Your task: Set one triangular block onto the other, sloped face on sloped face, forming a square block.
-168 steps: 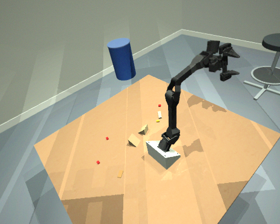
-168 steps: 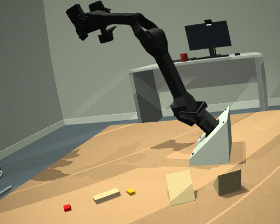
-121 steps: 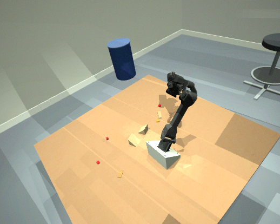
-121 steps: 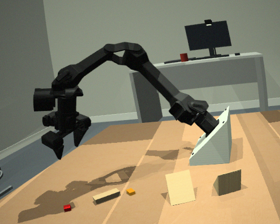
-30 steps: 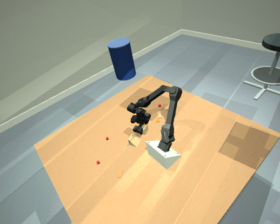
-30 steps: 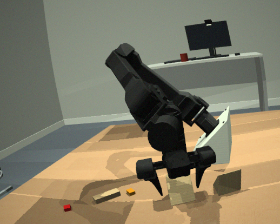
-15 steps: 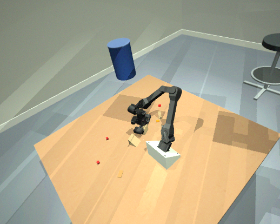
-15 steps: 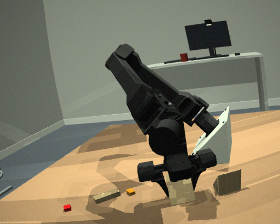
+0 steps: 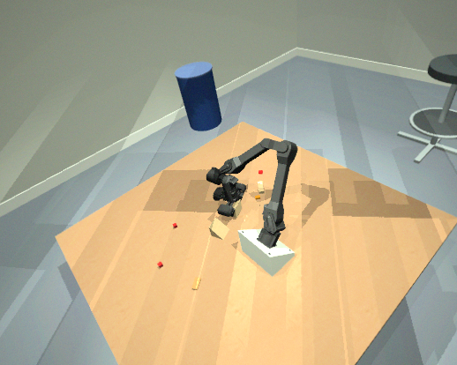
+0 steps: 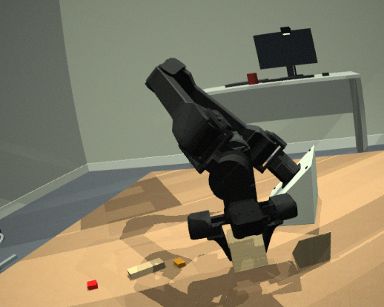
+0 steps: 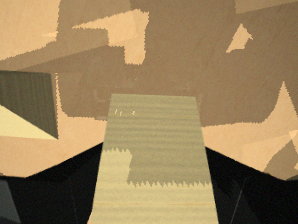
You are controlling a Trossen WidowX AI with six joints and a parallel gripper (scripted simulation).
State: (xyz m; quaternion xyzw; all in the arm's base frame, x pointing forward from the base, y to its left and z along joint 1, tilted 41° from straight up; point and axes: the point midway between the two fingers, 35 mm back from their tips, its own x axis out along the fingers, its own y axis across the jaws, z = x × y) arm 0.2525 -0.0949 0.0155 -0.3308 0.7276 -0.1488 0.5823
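Now: the orange cube 2 cm behind my gripper tip, 14 cm to the right of it and 2 cm below it. From my gripper tip the other things lie so: red cube: 9 cm ahead, 30 cm to the right, 2 cm below; then pale bar: 1 cm ahead, 21 cm to the right, 2 cm below.
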